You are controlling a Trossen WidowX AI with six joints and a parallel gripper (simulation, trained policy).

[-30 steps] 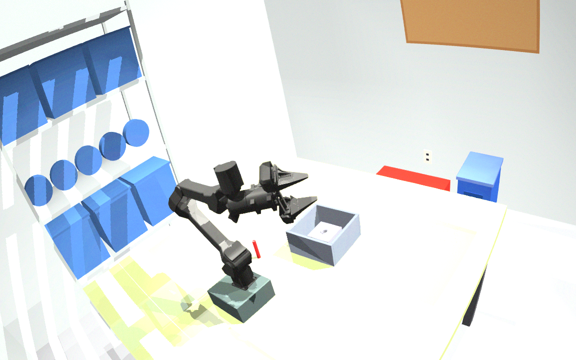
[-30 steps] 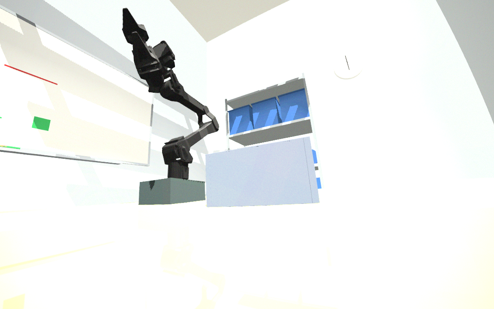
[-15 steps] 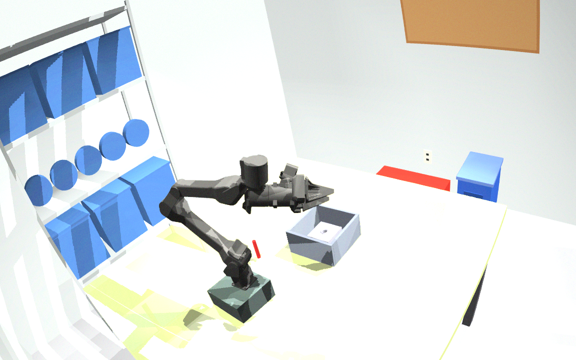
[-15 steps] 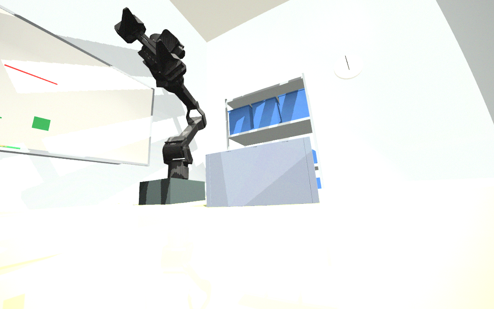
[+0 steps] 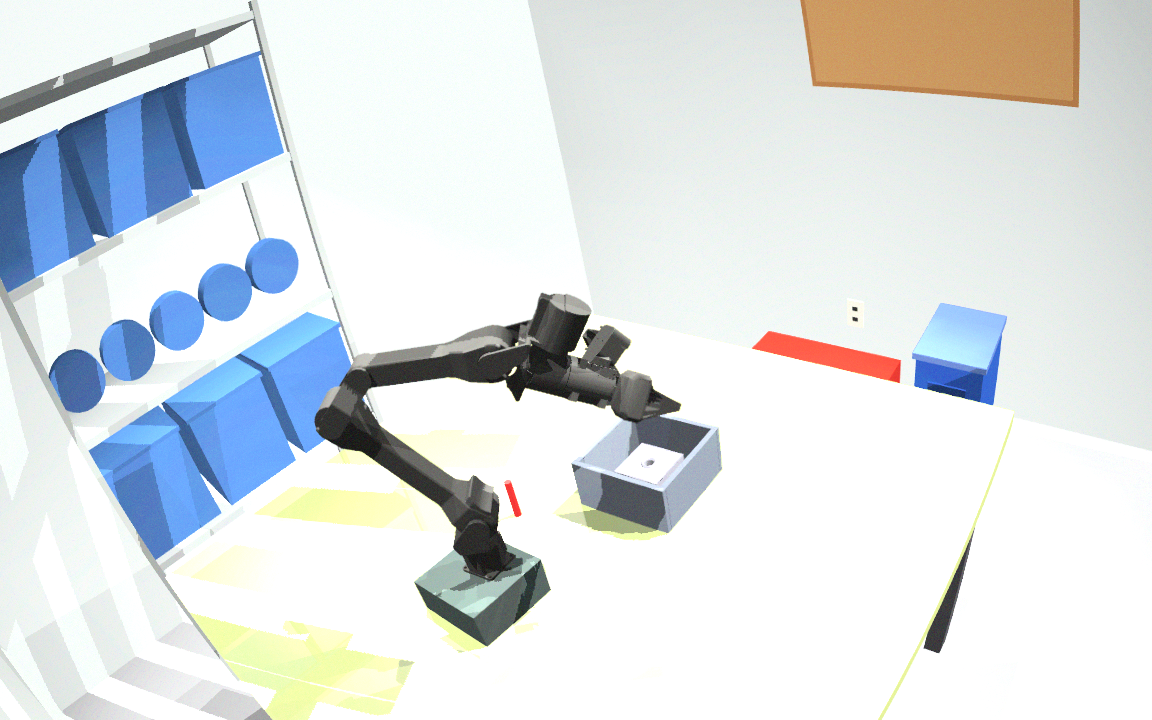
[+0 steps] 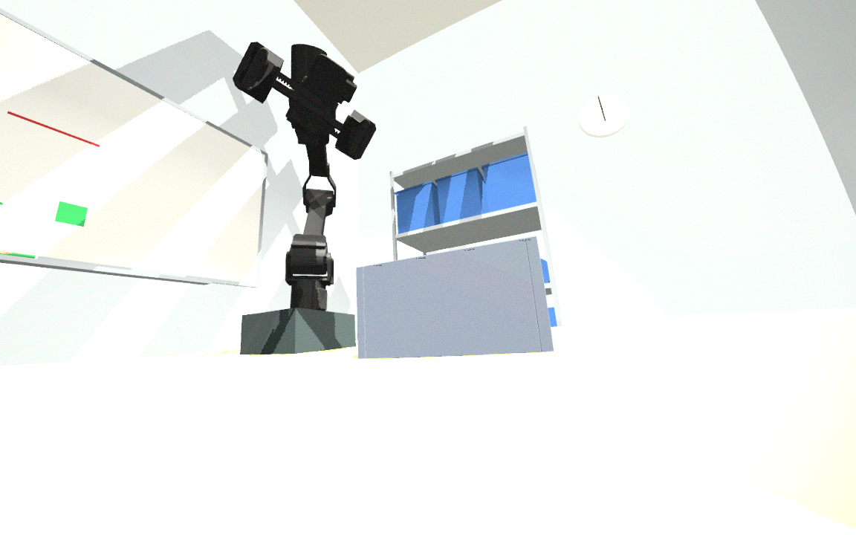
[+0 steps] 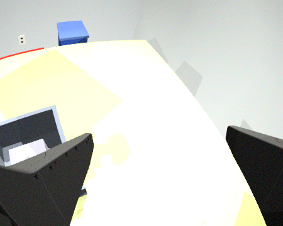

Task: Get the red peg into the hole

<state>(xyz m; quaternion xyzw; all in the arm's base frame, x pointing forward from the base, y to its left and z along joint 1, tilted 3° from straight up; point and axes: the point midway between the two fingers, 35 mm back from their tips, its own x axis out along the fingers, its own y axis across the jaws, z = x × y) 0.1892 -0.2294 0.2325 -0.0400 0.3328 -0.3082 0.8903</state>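
Now: gripper tip 33 cm to the right of the red peg, 26 cm above it and 3 cm past it. From my gripper tip the other things lie so: grey box (27 cm below, 14 cm to the left, 13 cm ahead); then white plate (25 cm below, 14 cm to the left, 13 cm ahead).
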